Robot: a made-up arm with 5 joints.
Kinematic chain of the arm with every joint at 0, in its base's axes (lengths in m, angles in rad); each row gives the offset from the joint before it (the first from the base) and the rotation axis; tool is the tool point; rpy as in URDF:
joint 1: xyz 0.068 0 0.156 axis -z
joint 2: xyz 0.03 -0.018 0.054 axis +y
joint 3: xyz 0.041 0 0.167 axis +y
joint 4: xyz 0.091 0 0.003 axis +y
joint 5: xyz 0.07 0.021 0 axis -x
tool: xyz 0 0 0 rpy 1.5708 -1.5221 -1.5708
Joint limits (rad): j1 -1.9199..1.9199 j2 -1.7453..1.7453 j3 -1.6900..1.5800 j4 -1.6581..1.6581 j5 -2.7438..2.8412
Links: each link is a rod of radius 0.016 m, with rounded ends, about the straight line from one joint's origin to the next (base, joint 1, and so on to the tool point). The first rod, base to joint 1, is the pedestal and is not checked.
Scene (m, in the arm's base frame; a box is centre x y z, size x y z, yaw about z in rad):
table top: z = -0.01
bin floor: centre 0.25 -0.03 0 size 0.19 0.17 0.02 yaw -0.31
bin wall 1: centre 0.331 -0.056 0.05 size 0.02 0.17 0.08 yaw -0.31
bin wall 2: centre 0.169 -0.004 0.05 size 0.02 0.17 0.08 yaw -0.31
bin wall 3: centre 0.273 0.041 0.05 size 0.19 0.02 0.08 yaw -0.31
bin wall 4: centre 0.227 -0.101 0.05 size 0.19 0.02 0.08 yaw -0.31
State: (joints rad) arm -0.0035 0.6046 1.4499 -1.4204 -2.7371
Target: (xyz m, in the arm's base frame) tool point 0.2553 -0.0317 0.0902
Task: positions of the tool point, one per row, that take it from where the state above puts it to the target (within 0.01 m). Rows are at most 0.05 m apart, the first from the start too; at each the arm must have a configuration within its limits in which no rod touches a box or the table.
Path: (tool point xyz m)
1: 0.2562 -0.0081 0.1666
2: 0.2603 -0.0204 0.1292
3: 0.2553 -0.0317 0.0902

